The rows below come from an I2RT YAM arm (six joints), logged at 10 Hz.
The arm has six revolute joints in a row. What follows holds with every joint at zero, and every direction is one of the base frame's.
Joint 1 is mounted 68.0 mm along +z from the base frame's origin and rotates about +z.
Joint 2 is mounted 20.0 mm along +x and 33.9 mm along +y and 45.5 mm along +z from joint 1 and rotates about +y.
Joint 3 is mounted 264.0 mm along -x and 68.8 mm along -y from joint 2 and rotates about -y.
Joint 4 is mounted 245.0 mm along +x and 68.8 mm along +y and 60.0 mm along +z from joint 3 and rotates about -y.
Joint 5 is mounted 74.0 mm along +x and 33.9 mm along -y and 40.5 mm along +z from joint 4 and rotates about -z.
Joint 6 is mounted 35.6 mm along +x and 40.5 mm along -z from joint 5 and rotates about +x.
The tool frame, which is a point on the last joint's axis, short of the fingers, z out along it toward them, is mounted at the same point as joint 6; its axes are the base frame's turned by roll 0.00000, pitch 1.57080 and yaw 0.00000 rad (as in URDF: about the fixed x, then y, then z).
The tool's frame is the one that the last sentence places.
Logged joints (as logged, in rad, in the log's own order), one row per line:
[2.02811 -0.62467 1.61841 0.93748 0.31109 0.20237]
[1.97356 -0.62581 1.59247 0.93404 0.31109 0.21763]
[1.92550 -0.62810 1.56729 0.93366 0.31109 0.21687]
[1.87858 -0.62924 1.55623 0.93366 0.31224 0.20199]
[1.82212 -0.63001 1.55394 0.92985 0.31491 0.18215]
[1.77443 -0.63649 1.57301 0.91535 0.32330 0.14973]
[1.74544 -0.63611 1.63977 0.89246 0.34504 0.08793]
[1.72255 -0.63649 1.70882 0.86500 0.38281 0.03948]
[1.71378 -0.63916 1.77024 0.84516 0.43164 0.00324]
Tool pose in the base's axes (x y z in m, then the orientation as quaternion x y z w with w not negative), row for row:
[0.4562 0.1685 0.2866 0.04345 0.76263 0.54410 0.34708]
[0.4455 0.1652 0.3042 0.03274 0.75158 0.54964 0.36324]
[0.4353 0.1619 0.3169 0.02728 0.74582 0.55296 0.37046]
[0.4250 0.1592 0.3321 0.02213 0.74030 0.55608 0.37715]
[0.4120 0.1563 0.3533 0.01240 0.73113 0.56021 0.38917]
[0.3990 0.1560 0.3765 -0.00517 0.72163 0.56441 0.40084]
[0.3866 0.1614 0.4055 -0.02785 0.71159 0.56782 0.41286]
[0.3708 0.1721 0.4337 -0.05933 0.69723 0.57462 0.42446]
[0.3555 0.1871 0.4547 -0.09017 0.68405 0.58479 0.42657]
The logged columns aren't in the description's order. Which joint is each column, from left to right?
Columns, left to right: joint 2, joint 5, joint 3, joint 6, joint 1, joint 4.
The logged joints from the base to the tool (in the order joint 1, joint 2, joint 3, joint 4, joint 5, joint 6), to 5 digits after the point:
[0.31109 2.02811 1.61841 0.20237 -0.62467 0.93748]
[0.31109 1.97356 1.59247 0.21763 -0.62581 0.93404]
[0.31109 1.92550 1.56729 0.21687 -0.62810 0.93366]
[0.31224 1.87858 1.55623 0.20199 -0.62924 0.93366]
[0.31491 1.82212 1.55394 0.18215 -0.63001 0.92985]
[0.32330 1.77443 1.57301 0.14973 -0.63649 0.91535]
[0.34504 1.74544 1.63977 0.08793 -0.63611 0.89246]
[0.38281 1.72255 1.70882 0.03948 -0.63649 0.86500]
[0.43164 1.71378 1.77024 0.00324 -0.63916 0.84516]

